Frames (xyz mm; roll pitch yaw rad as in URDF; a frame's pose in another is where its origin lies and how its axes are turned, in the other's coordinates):
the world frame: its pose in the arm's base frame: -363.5 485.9 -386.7 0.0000 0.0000 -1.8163
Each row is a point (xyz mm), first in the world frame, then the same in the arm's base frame.
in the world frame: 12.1 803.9 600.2
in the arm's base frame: 413.4 278.8 213.5
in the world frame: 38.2 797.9 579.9
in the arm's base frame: 401.2 254.9 193.2
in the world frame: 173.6 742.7 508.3
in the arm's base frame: 314.7 137.0 121.6
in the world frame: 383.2 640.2 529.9
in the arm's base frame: 164.4 -41.4 143.2
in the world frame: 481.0 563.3 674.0
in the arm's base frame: 66.0 -117.6 287.3
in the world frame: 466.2 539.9 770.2
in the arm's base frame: 46.9 -97.5 383.5
